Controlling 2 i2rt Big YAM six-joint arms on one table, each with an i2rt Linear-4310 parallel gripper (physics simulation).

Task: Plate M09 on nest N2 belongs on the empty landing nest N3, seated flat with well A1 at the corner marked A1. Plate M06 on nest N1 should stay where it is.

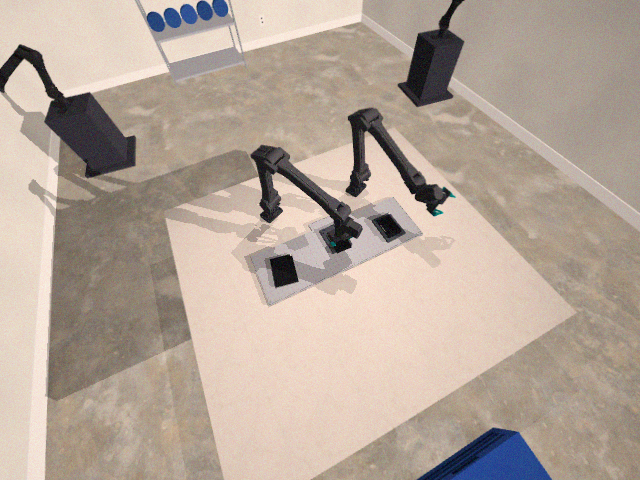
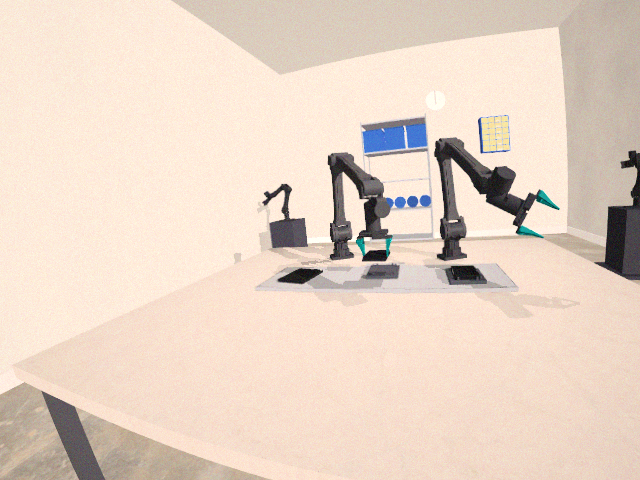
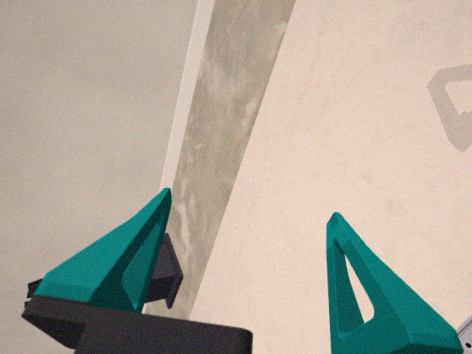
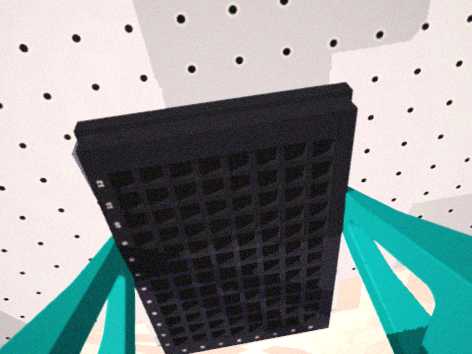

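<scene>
My right gripper is shut on the long sides of plate M09, a black well plate. It holds the plate level, a little above the middle nest N3 on the grey perforated base. The left nest N2 holds no plate. Plate M06 sits on the right nest N1. My left gripper is open and empty, held in the air off the right end of the base.
A shelf rack with blue discs stands at the back wall. A black pedestal with another arm and a dark block stand on the floor. A blue box is at the near right.
</scene>
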